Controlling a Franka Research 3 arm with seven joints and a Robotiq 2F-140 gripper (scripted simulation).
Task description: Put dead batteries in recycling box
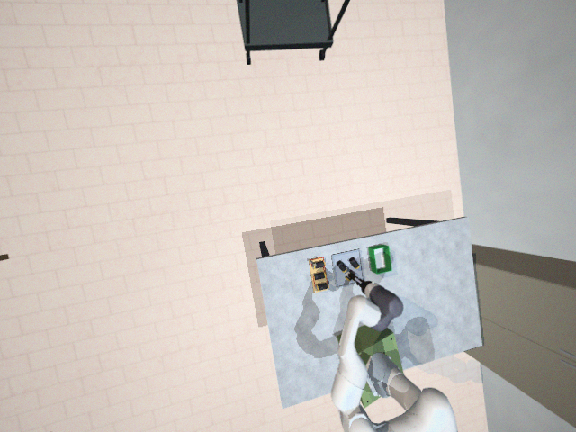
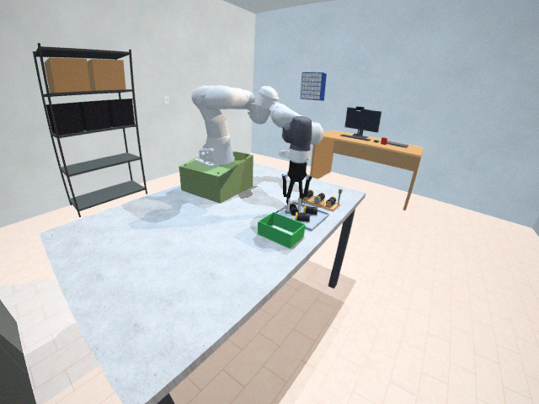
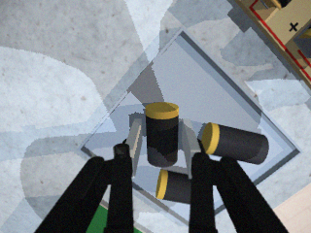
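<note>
Right now my hand is 4 cm short of the grey tray and 4 cm above it. The rest, counted from my hand: green recycling box: 4 cm ahead, 21 cm to the right, 3 cm below; post: 16 cm ahead, 21 cm to the left.
</note>
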